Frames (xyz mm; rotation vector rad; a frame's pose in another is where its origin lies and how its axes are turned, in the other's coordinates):
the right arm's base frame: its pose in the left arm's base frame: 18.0 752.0 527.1 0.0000 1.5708 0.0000
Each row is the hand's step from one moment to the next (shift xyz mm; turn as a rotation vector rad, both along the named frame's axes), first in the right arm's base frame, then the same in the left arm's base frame.
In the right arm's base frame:
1: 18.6 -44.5 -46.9 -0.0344 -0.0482 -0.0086
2: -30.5 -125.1 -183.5 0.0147 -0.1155 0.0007
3: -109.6 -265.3 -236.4 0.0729 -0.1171 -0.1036
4: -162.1 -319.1 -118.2 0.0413 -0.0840 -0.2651
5: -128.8 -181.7 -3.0 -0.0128 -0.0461 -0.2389
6: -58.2 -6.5 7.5 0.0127 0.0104 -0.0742
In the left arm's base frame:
1: -46.9 -44.5 -18.6 -0.0086 -0.0482 0.0344
2: -183.5 -125.1 30.5 0.0007 -0.1155 -0.0147
3: -236.4 -265.3 109.6 -0.1036 -0.1171 -0.0729
4: -118.2 -319.1 162.1 -0.2651 -0.0840 -0.0413
5: -3.0 -181.7 128.8 -0.2389 -0.0461 0.0128
6: 7.5 -6.5 58.2 -0.0742 0.0104 -0.0127

